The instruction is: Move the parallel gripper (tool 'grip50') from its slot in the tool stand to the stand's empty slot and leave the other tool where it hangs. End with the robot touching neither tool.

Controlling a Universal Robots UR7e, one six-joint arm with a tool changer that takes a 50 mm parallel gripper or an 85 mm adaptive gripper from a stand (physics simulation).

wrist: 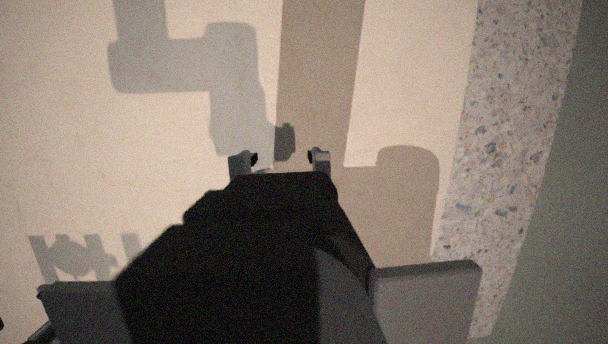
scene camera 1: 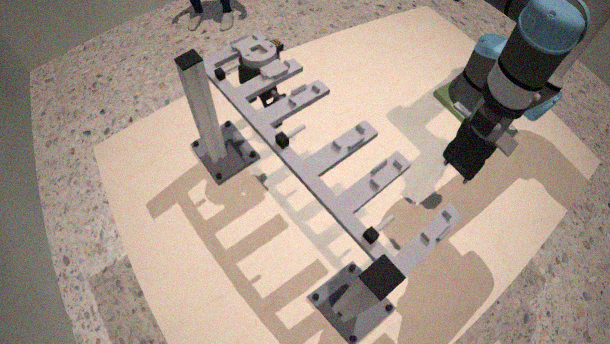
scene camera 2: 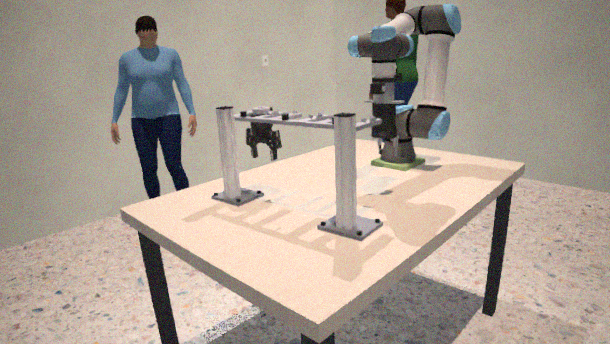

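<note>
An adaptive gripper (scene camera 1: 256, 55) is visible, and it appears again in scene camera 2 (scene camera 2: 262, 132). A parallel gripper (scene camera 1: 467, 152) is visible too; the parallel gripper also appears in the wrist view (wrist: 442, 295) and in scene camera 2 (scene camera 2: 382, 108).
</note>
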